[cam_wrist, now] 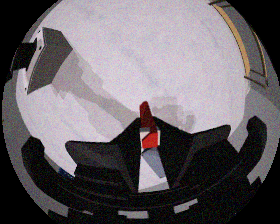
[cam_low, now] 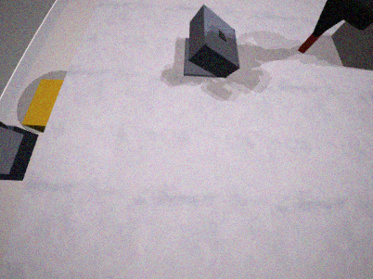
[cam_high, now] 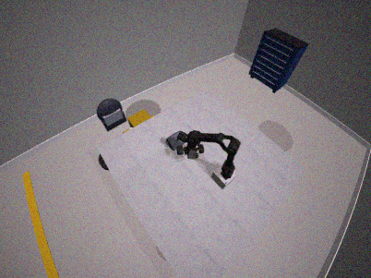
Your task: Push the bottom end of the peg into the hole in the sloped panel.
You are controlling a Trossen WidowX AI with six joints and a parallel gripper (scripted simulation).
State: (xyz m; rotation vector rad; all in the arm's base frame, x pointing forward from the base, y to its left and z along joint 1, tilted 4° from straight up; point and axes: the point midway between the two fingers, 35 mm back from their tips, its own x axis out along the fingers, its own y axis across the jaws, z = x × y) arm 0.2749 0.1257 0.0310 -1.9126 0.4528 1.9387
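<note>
My gripper tip is 190 mm short of the grey sloped panel, 80 mm above it and 20 mm to the left of it. The rest, counted from my gripper tip: red peg: 10 mm above.
</note>
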